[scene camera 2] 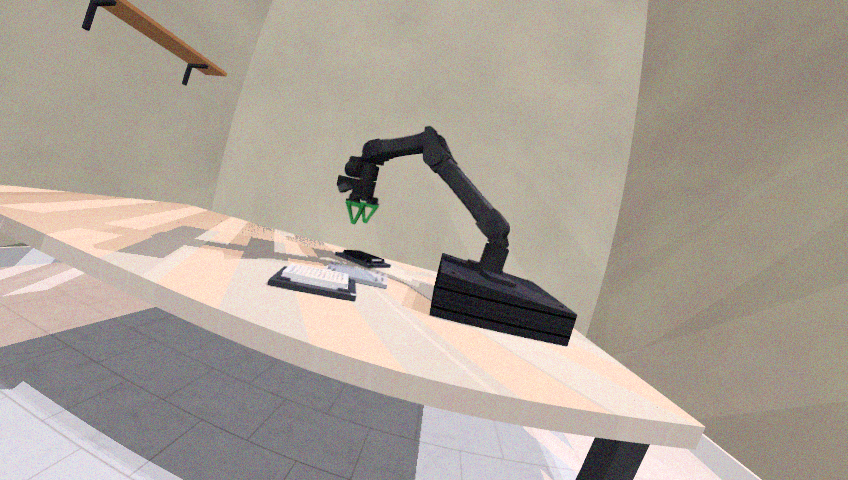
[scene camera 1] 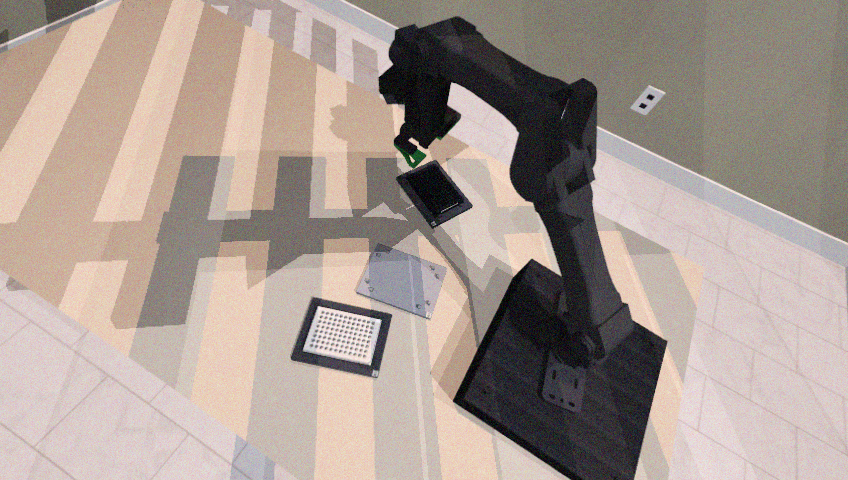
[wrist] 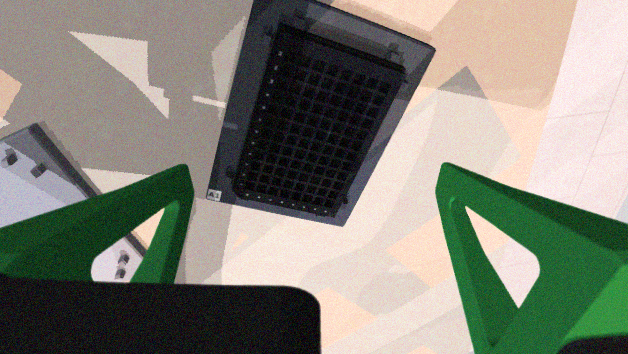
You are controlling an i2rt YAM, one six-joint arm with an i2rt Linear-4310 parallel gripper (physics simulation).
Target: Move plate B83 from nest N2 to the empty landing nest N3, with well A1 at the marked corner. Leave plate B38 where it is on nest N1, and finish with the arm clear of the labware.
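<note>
A black well plate (scene camera 1: 433,185) (scene camera 2: 364,256) (wrist: 320,125) sits in a dark nest (scene camera 1: 414,199) (wrist: 225,150) whose A1 tag (wrist: 214,194) shows at its lower left corner in the wrist view. A white well plate (scene camera 1: 342,334) (scene camera 2: 315,275) sits in another dark nest (scene camera 1: 333,364) (scene camera 2: 309,290). Between them lies the empty grey-blue landing nest (scene camera 1: 401,282) (wrist: 30,185), with a small tag at its lower right corner in scene camera 1. No plate or nest number is readable. My gripper (scene camera 1: 427,151) (scene camera 2: 360,222) (wrist: 314,177) is open and empty, above the table near the black plate.
The arm's black base block (scene camera 1: 505,410) (scene camera 2: 502,315) stands on the table (scene camera 2: 416,380), to the right of the nests in both scene views. A wooden wall shelf (scene camera 2: 160,36) is at the upper left in scene camera 2. A wall outlet (scene camera 1: 648,99) is behind the arm.
</note>
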